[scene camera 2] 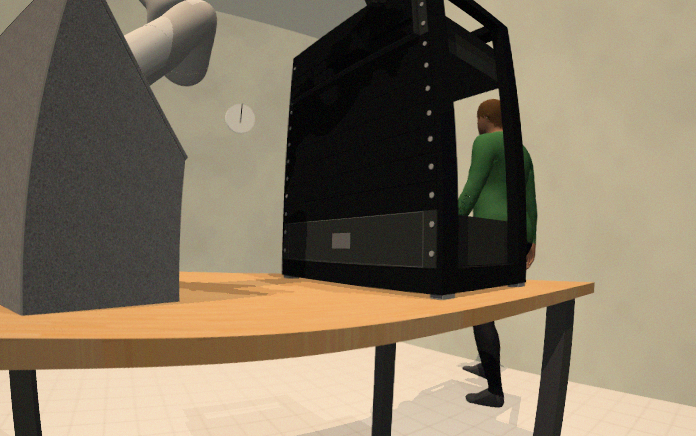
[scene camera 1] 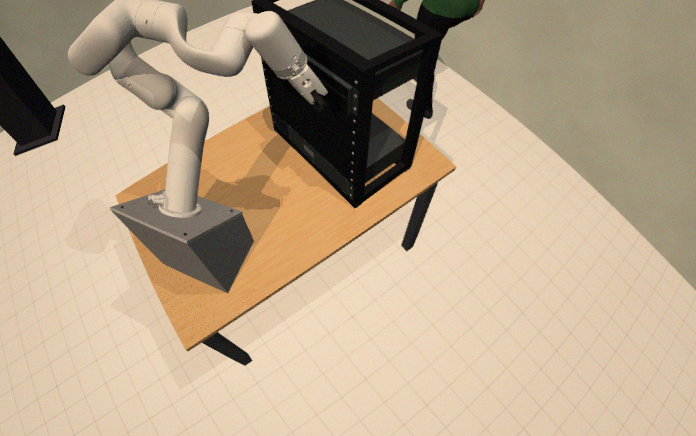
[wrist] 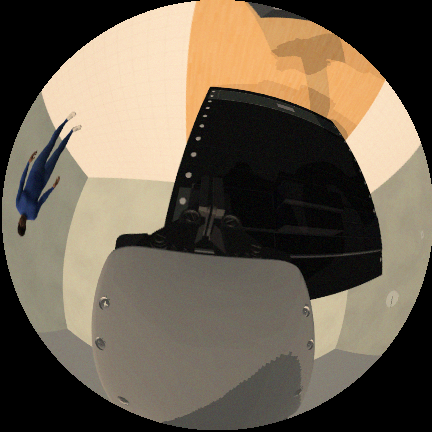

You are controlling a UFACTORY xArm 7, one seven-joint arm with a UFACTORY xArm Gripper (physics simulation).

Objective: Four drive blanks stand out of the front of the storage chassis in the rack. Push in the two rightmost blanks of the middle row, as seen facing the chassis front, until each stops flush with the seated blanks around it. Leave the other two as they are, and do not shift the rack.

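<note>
The black rack stands upright on the table. The storage chassis is high in it, its front very dark. My gripper is shut and empty, its fingertips together at the chassis front near its right end, as seen facing it. I cannot tell whether they touch a blank. In the wrist view, two faint ledges, an upper ledge and a lower ledge, show to the image right of the fingers. The right end of the middle row is dark and partly hidden by the gripper.
A lower unit with a pale label sits at the rack's bottom. The wooden table bears the rack and my arm's grey base. A person in green stands behind the rack.
</note>
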